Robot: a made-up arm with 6 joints. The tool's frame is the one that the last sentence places.
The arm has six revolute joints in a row. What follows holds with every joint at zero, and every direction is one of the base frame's. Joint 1 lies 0.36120 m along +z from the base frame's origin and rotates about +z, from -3.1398 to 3.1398 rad. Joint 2 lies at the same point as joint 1 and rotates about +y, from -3.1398 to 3.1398 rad. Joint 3 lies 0.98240 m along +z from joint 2 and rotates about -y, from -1.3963 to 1.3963 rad. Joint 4 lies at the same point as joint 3 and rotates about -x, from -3.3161 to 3.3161 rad. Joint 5 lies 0.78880 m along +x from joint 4 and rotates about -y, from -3.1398 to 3.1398 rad. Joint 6 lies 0.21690 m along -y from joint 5 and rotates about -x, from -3.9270 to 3.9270 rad. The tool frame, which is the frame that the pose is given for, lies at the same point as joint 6; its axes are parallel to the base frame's.
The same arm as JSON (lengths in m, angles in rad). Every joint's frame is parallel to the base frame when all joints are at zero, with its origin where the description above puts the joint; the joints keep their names.
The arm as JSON. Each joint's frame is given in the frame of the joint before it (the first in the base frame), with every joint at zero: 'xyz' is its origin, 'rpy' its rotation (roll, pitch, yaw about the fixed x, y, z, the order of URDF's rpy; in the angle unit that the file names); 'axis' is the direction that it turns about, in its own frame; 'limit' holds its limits. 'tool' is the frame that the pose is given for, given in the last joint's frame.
{
  "units": {
    "length": "m",
    "angle": "rad"
  },
  "joints": [
    {
      "name": "joint 1",
      "type": "revolute",
      "origin": {
        "xyz": [
          0.0,
          0.0,
          0.3612
        ],
        "rpy": [
          0.0,
          0.0,
          0.0
        ]
      },
      "axis": "+z",
      "limit": {
        "lower": -3.1398,
        "upper": 3.1398
      }
    },
    {
      "name": "joint 2",
      "type": "revolute",
      "origin": {
        "xyz": [
          0.0,
          0.0,
          0.0
        ],
        "rpy": [
          0.0,
          0.0,
          0.0
        ]
      },
      "axis": "+y",
      "limit": {
        "lower": -3.1398,
        "upper": 3.1398
      }
    },
    {
      "name": "joint 3",
      "type": "revolute",
      "origin": {
        "xyz": [
          0.0,
          0.0,
          0.9824
        ],
        "rpy": [
          0.0,
          0.0,
          0.0
        ]
      },
      "axis": "-y",
      "limit": {
        "lower": -1.3963,
        "upper": 1.3963
      }
    },
    {
      "name": "joint 4",
      "type": "revolute",
      "origin": {
        "xyz": [
          0.0,
          0.0,
          0.0
        ],
        "rpy": [
          0.0,
          0.0,
          0.0
        ]
      },
      "axis": "-x",
      "limit": {
        "lower": -3.3161,
        "upper": 3.3161
      }
    },
    {
      "name": "joint 5",
      "type": "revolute",
      "origin": {
        "xyz": [
          0.7888,
          0.0,
          0.0
        ],
        "rpy": [
          0.0,
          0.0,
          0.0
        ]
      },
      "axis": "-y",
      "limit": {
        "lower": -3.1398,
        "upper": 3.1398
      }
    },
    {
      "name": "joint 6",
      "type": "revolute",
      "origin": {
        "xyz": [
          0.0,
          -0.2169,
          0.0
        ],
        "rpy": [
          0.0,
          0.0,
          0.0
        ]
      },
      "axis": "-x",
      "limit": {
        "lower": -3.927,
        "upper": 3.927
      }
    }
  ],
  "tool": {
    "origin": {
      "xyz": [
        0.0,
        0.0,
        0.0
      ],
      "rpy": [
        0.0,
        0.0,
        0.0
      ]
    }
  }
}

